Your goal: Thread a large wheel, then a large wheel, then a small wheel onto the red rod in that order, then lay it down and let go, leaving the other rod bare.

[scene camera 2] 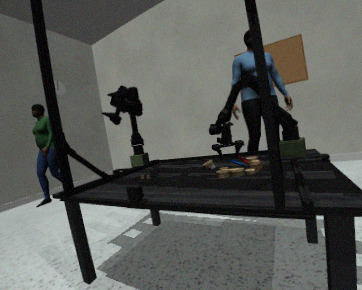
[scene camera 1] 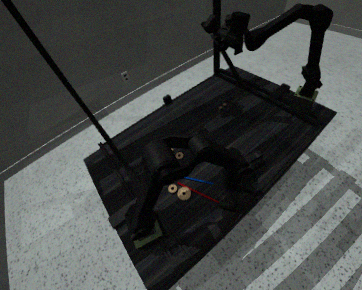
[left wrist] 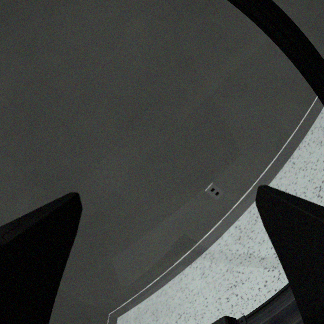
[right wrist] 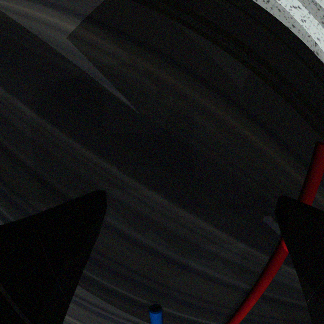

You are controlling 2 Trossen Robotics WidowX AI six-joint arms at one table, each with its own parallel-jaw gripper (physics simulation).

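Places are measured from the left arm's base along level axes (x ahead, y left, z up), in metres.
Where they show: left gripper, between the fingertips: (scene camera 2: 104, 104) (left wrist: 169, 199); right gripper, between the fingertips: (scene camera 2: 229, 158) (scene camera 1: 231, 193) (right wrist: 195, 203); left arm's base, origin of its link: (scene camera 2: 139, 154) (scene camera 1: 306, 93); right arm's base, origin of its link: (scene camera 2: 291, 139) (scene camera 1: 144, 227).
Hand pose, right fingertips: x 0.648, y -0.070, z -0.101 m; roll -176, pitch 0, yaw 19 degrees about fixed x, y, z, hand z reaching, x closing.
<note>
Each offset is from my right fingertips to the top centre of the thing.
The red rod {dz +0.009, dx +0.073, dy -0.079 m} (scene camera 1: 200, 192) (right wrist: 265, 275) lies at a slant near the front of the table in scene camera 1, with no wheel seen on its visible part. The blue rod {dz +0.009, dx +0.043, dy -0.169 m} (scene camera 1: 198, 180) (right wrist: 156, 316) lies beside it. A large wheel {dz +0.020, dx +0.119, dy -0.154 m} (scene camera 1: 184, 193) and a smaller wheel {dz +0.013, dx +0.130, dy -0.210 m} (scene camera 1: 172, 188) lie near the rods' left ends. Another wheel {dz +0.013, dx -0.017, dy -0.293 m} (scene camera 1: 179, 155) shows behind the right arm. My right gripper (scene camera 2: 228, 152) (right wrist: 195, 203) is open and empty, low over the table; in its wrist view the red rod passes partly hidden at the right-hand finger. My left gripper (scene camera 2: 107, 105) (left wrist: 169, 199) is open and empty, high up.
In scene camera 2 several wooden wheels {dz +0.020, dx +0.041, dy -0.386 m} (scene camera 2: 235, 171) lie in a group, and a tilted one {dz +0.040, dx -0.100, dy -0.206 m} (scene camera 2: 208, 164) is left of them. Two tiny pale pieces {dz +0.017, dx -0.441, dy -0.293 m} (scene camera 2: 145, 177) lie farther left. Dark frame posts (scene camera 2: 267, 115) rise from the table's edges.
</note>
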